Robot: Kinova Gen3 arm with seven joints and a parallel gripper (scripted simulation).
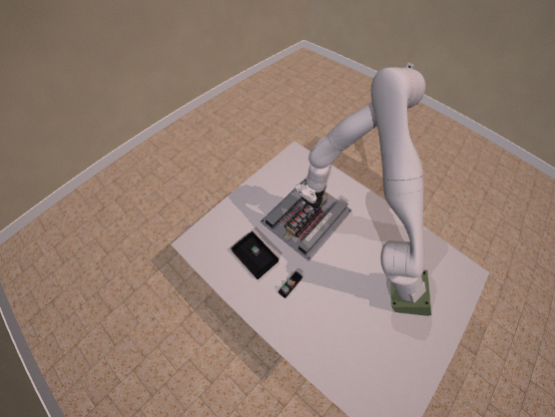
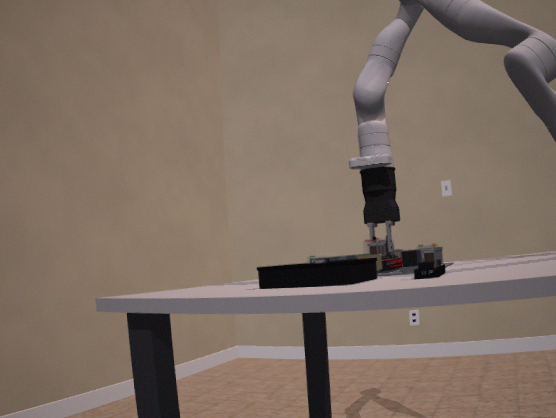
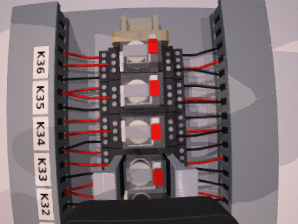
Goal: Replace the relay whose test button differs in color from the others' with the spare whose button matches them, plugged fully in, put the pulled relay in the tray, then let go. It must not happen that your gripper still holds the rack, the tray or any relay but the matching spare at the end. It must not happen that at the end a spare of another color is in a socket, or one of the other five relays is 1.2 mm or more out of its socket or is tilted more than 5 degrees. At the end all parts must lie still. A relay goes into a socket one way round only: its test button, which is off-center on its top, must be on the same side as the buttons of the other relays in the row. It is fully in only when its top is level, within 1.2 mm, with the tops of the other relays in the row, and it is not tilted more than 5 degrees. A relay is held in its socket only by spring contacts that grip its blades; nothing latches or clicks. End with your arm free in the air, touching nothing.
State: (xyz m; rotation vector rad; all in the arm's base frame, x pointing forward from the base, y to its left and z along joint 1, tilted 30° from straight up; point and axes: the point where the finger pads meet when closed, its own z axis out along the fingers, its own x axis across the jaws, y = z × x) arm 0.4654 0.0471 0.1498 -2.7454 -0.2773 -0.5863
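Right now my hand is 1 cm to the left of the relay panel and 6 cm above it. Round my hand: spare holder (21 cm behind, 22 cm to the left, 5 cm below); then red wiring (5 cm behind, 4 cm below); then black tray (4 cm behind, 28 cm to the left, 4 cm below).
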